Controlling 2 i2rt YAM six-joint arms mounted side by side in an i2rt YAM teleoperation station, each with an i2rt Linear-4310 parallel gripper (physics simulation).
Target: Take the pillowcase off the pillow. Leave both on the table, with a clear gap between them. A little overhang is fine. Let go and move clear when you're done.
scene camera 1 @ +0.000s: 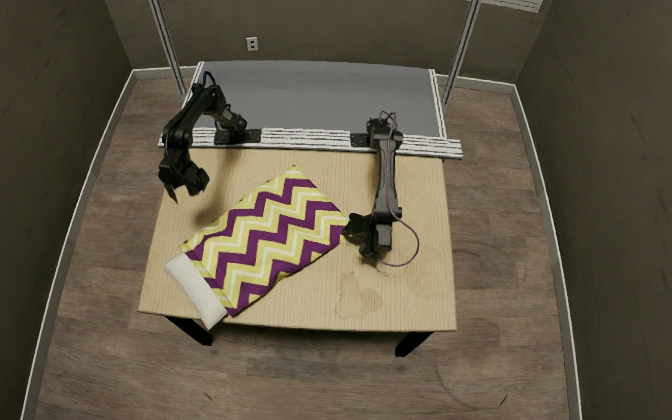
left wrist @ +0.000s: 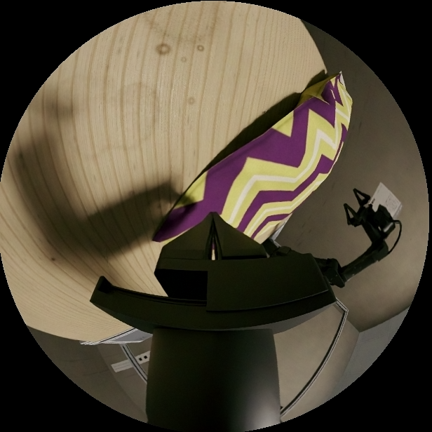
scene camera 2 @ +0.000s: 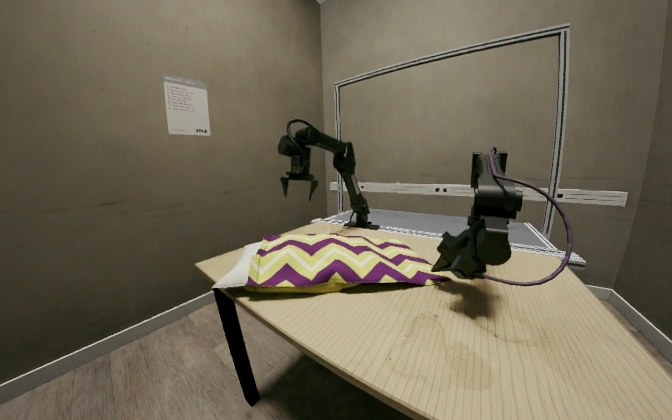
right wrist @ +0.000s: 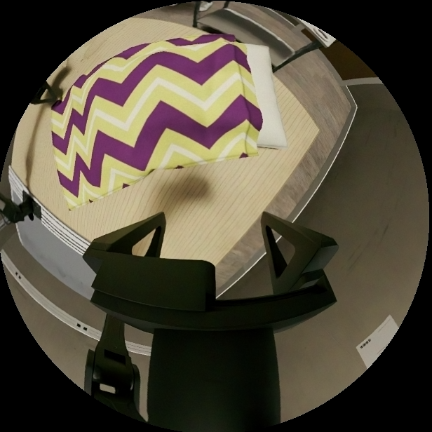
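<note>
The pillowcase [scene camera 1: 270, 235] [scene camera 2: 340, 260] [left wrist: 280, 170] [right wrist: 160, 105], with purple, yellow and white zigzags, lies on the table with most of the pillow inside. The white pillow [scene camera 1: 195, 290] [scene camera 2: 241, 270] [right wrist: 267, 95] shows at the open end, at lower left in scene camera 1, and slightly overhangs the table's edge. My left gripper [scene camera 1: 346, 233] [scene camera 2: 434, 270] [left wrist: 213, 217] is shut at the pillowcase's closed end, its fingertips on the right corner, which they appear to pinch. The cloth right at the tips is partly hidden. My right gripper [scene camera 1: 185, 196] [scene camera 2: 299, 195] [right wrist: 213, 216] is open and empty, above the table's left side.
The wooden table [scene camera 1: 410, 300] [scene camera 2: 525, 350] carries both things. The grey platform [scene camera 1: 320, 95] with metal rails lies behind it, and upright frame posts [scene camera 1: 167, 47] [scene camera 1: 462, 50] stand at the back. The left arm's purple cable loops out to the right.
</note>
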